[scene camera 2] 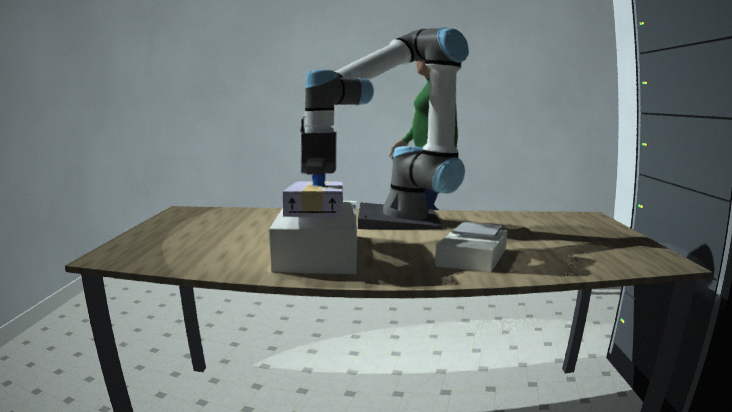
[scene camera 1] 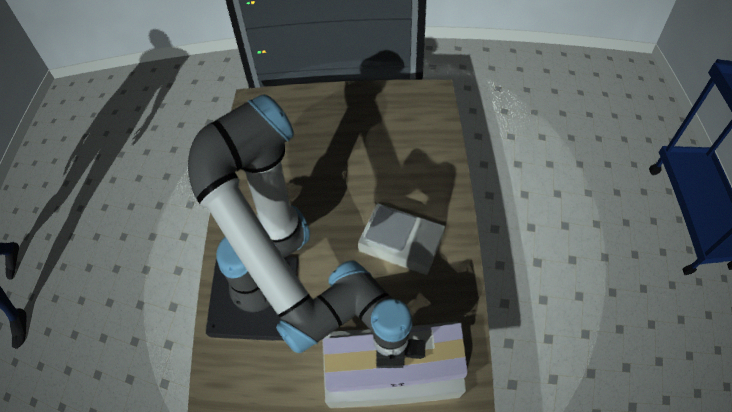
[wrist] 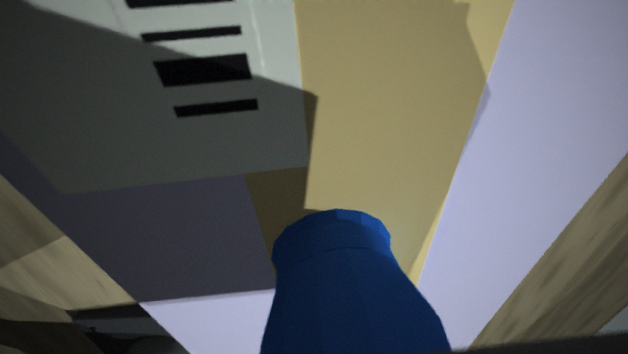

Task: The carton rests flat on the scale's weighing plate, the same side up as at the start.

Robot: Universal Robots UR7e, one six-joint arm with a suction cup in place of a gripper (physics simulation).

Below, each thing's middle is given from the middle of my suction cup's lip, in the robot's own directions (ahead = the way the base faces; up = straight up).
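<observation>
The scale (scene camera 1: 406,240) is 15 cm below my suction cup, 13 cm ahead of it and 39 cm to the left of it. As for the lilac carton (scene camera 1: 350,362), my suction cup is 4 cm above it, 1 cm short of it and 1 cm to the left of it.
</observation>
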